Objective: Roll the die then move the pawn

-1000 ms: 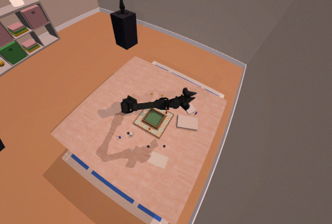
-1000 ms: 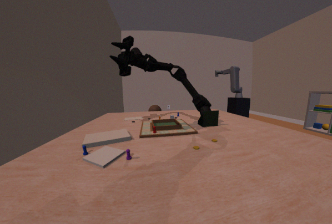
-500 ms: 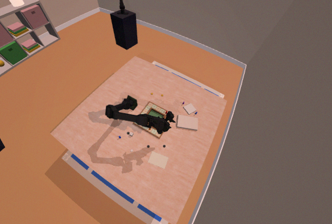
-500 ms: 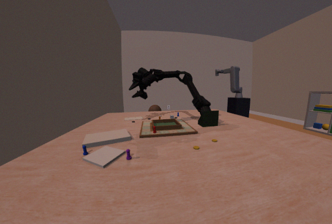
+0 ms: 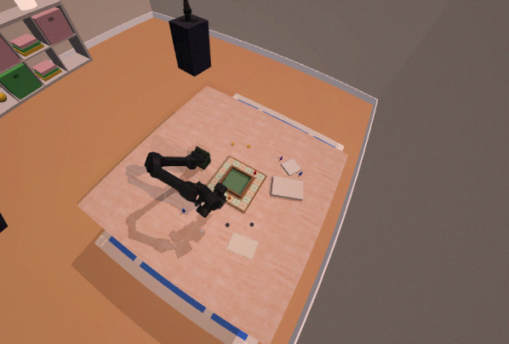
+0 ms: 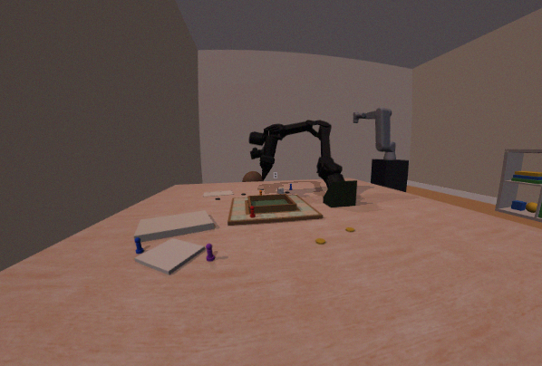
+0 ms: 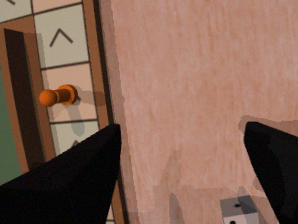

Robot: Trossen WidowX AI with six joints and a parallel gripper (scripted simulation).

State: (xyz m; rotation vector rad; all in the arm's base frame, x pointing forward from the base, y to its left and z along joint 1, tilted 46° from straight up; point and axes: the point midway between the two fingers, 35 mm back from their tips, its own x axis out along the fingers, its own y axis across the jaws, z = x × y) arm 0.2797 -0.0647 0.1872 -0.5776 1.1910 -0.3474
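The white die is 9 cm behind my gripper tip, 5 cm to the right of it and 7 cm below it. The rest, counted from my gripper tip: green tray (3 cm behind, 20 cm to the left, 7 cm below); then orange pawn (1 cm ahead, 9 cm to the left, 5 cm below); then white piece (1 cm ahead, 15 cm to the right, 8 cm below).
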